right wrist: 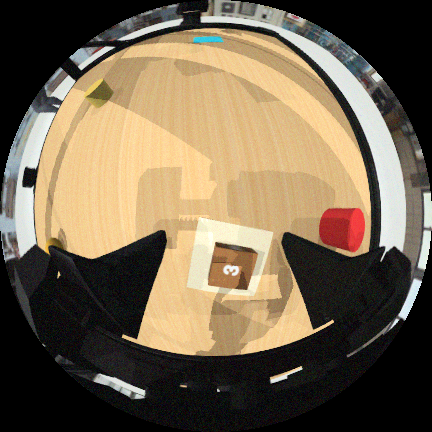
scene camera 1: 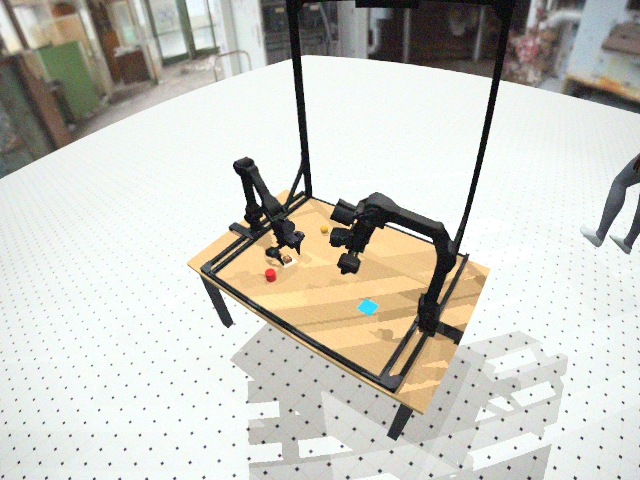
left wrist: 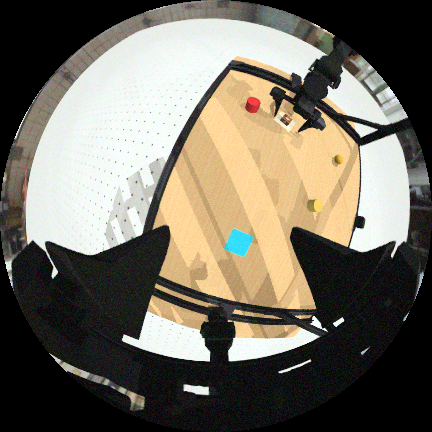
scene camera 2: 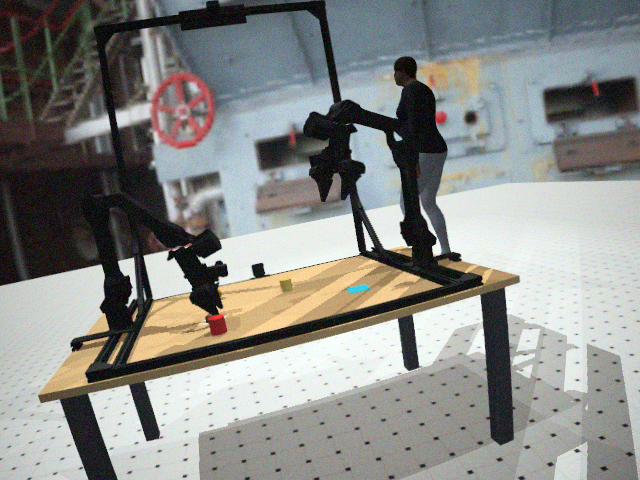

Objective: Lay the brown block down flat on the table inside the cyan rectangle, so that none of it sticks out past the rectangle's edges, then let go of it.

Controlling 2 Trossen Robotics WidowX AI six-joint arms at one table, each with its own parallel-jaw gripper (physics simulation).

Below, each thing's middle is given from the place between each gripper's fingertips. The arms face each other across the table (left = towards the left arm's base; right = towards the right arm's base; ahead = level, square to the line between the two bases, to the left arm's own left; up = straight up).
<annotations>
My right hand is 2 cm to the left of the cream tile [right wrist: 208, 231] and 2 cm above it. From my right hand the other things lie so: red cylinder [right wrist: 340, 227] (12 cm ahead).
The red cylinder is 50 mm ahead of my left hand, 360 mm to the right of it and 250 mm below it. Also, from my left hand: cream tile 70 mm behind, 380 mm to the right, 270 mm below.
</annotations>
